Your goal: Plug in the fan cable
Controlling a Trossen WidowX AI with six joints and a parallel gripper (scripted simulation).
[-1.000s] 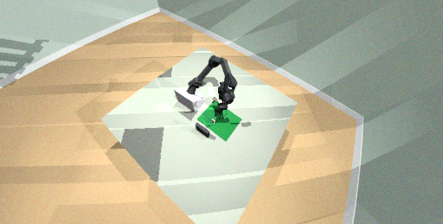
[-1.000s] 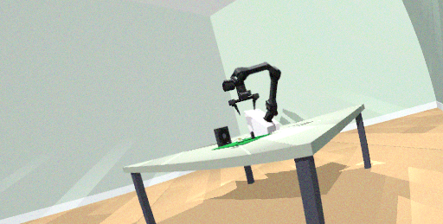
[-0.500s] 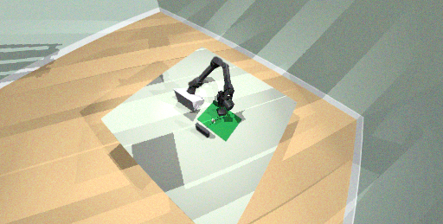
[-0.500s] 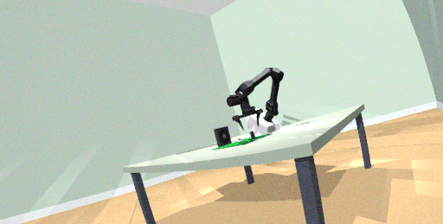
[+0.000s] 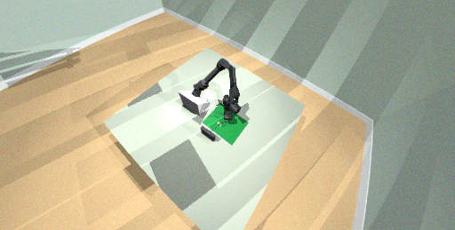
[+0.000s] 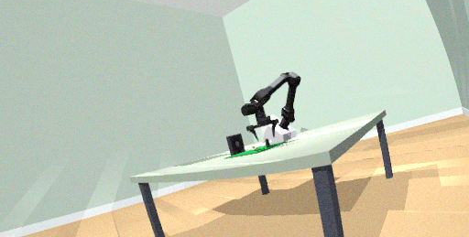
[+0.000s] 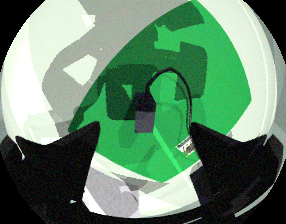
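Right now my gripper tip is 1 cm to the right of the dark fan plug and 2 cm above it. From my gripper tip the other things lie so: green board (4 cm ahead, 5 cm to the right, 6 cm below); black fan (3 cm ahead, 22 cm to the right, 1 cm above).
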